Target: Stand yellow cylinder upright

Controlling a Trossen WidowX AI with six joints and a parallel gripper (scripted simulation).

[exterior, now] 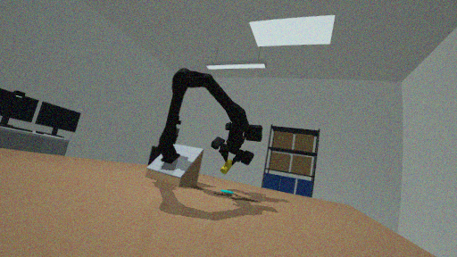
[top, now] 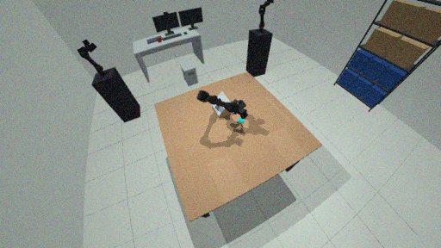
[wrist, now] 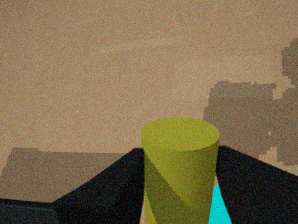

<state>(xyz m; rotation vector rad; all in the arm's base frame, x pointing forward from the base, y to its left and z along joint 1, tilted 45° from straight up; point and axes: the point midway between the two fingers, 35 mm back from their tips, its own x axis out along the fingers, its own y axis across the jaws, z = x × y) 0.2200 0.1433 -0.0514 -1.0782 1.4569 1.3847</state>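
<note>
My gripper tip is now 20 mm short of the cyan circle, 20 mm to the left of it and 120 mm above it. The rest, counted from my gripper tip: yellow tall cylinder: 10 mm to the right, 20 mm below.
</note>
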